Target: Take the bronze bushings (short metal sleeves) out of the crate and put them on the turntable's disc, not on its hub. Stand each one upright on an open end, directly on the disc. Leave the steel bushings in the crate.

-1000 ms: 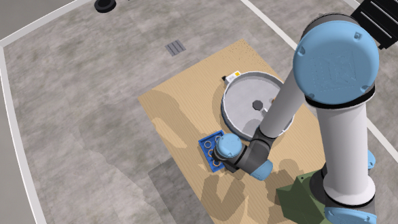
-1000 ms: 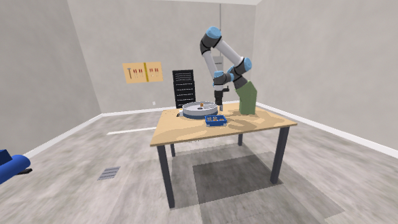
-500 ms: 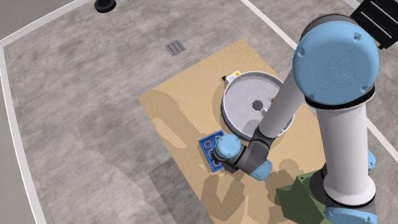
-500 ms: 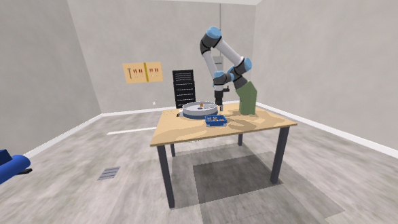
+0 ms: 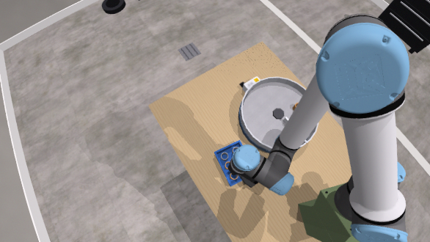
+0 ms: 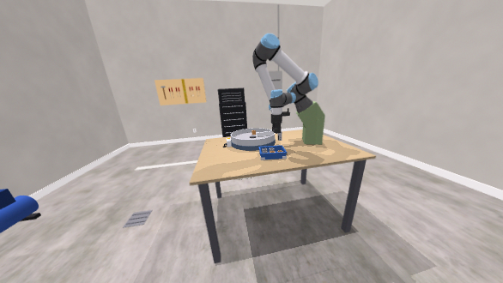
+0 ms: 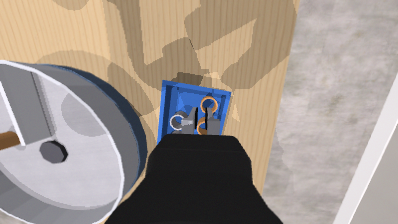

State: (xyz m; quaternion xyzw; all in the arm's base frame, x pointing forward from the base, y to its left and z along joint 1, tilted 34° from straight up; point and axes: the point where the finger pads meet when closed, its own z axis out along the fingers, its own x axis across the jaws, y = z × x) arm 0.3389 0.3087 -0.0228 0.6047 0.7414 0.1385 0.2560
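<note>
The blue crate is 12 cm below my hand, 5 cm ahead of it and 2 cm to the right of it. Also, from my hand: grey turntable disc (35 cm to the right, 19 cm ahead, 9 cm below).
</note>
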